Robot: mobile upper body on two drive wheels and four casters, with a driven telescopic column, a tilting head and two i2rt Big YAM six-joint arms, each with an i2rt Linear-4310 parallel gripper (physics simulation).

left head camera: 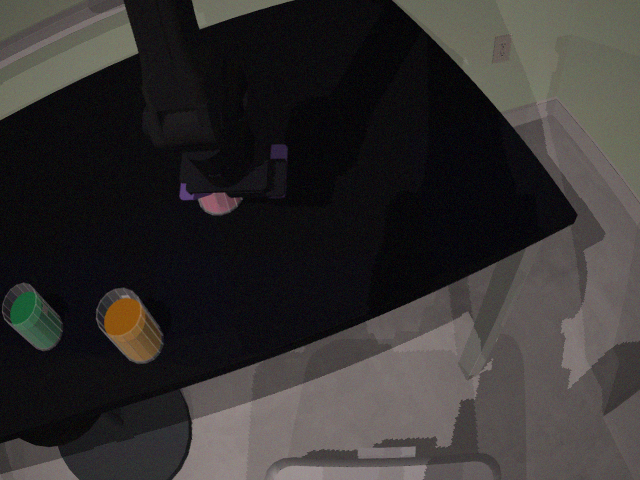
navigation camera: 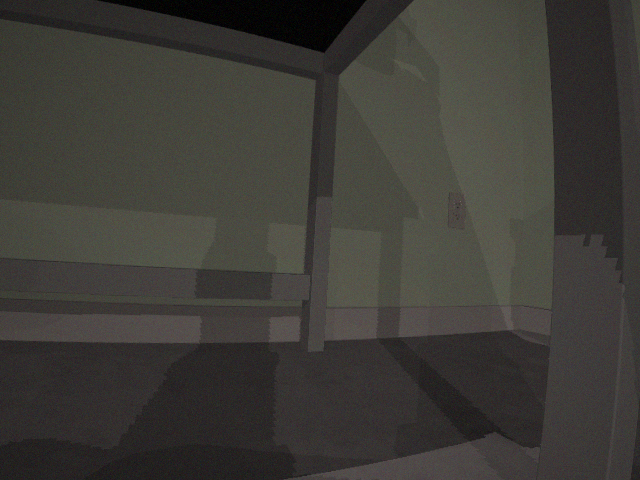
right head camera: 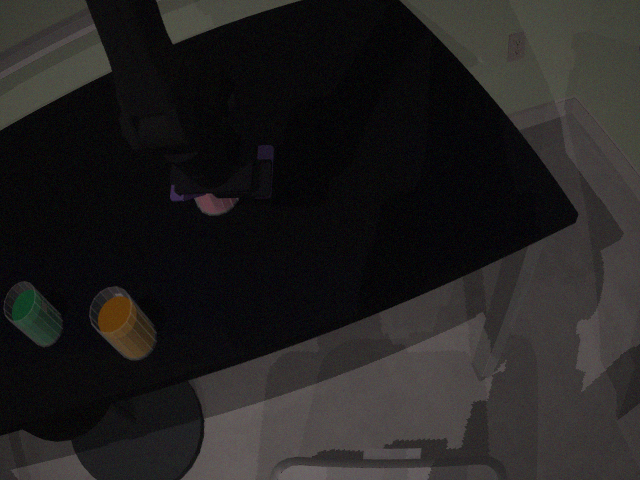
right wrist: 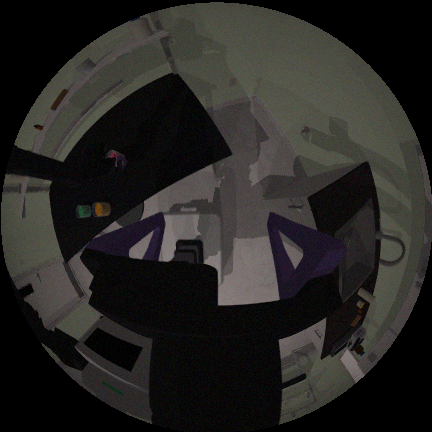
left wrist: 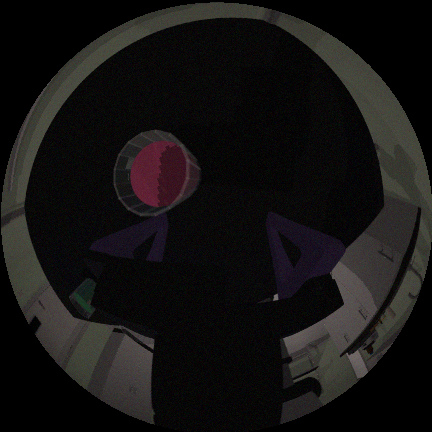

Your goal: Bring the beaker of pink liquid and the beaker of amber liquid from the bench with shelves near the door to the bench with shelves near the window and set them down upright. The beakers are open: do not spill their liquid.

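The beaker of pink liquid (left head camera: pixel 220 203) (right head camera: pixel 215 204) (left wrist: pixel 157 173) (right wrist: pixel 115 157) stands upright on the black bench top (left head camera: pixel 310 258) (right head camera: pixel 310 258) (right wrist: pixel 165 115), partly hidden by the left gripper in the head views. The beaker of amber liquid (left head camera: pixel 131 325) (right head camera: pixel 123 325) (right wrist: pixel 102 209) stands upright nearer the bench's front edge. My left gripper (left head camera: pixel 233 173) (right head camera: pixel 222 173) (left wrist: pixel 216 217) is open and empty above the bench; in the left wrist view the pink beaker is beyond its left fingertip, not between the fingers. My right gripper (right wrist: pixel 215 217) is open and empty, away from the bench.
A beaker of green liquid (left head camera: pixel 33 317) (right head camera: pixel 33 316) (left wrist: pixel 84 299) (right wrist: pixel 83 211) stands left of the amber one. A round dark stool seat (left head camera: pixel 149 439) (right head camera: pixel 160 434) sits by the front edge. A grey post (navigation camera: pixel 320 206) shows under a bench. A sink (right wrist: pixel 357 250) is at the right.
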